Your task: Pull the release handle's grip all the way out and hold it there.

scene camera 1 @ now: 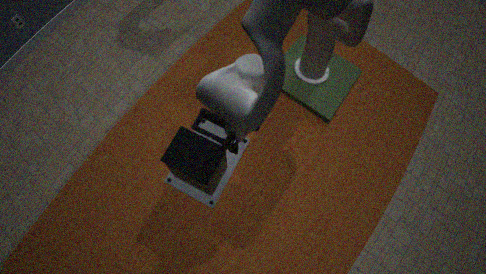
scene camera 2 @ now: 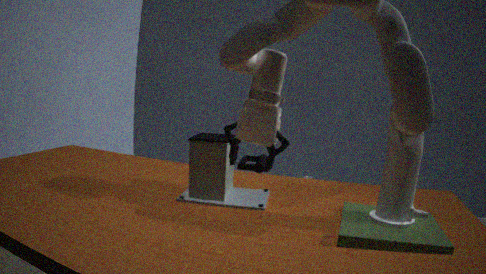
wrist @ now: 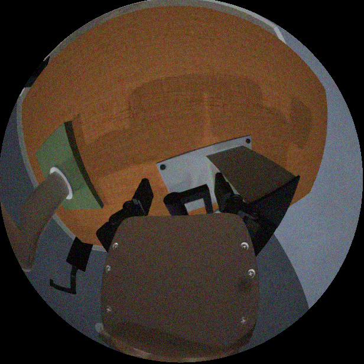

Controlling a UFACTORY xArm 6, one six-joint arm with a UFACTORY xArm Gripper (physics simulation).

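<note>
The release handle's black rectangular grip point(scene camera 2: 262, 164) point(wrist: 175, 204) sticks out sideways from an upright box point(scene camera 1: 195, 157) point(scene camera 2: 207, 170) point(wrist: 255, 172) with a black top. The box stands on a light grey base plate point(scene camera 1: 235, 156) point(scene camera 2: 247, 196) point(wrist: 185, 172). My gripper point(scene camera 2: 249, 164) point(wrist: 181, 184) is open and points down over the handle. In the wrist view one finger is on the box side of the grip and the other is beyond its outer bar, with a gap to that bar. The arm hides part of the handle and fingers in scene camera 1.
The box is close beside my box-side finger. The arm's base stands on a green slab point(scene camera 1: 345, 75) point(scene camera 2: 395, 245) point(wrist: 82, 192) on the orange table point(scene camera 1: 320, 200) point(scene camera 2: 125, 225) point(wrist: 175, 45). A wall point(scene camera 2: 200, 90) rises behind the table.
</note>
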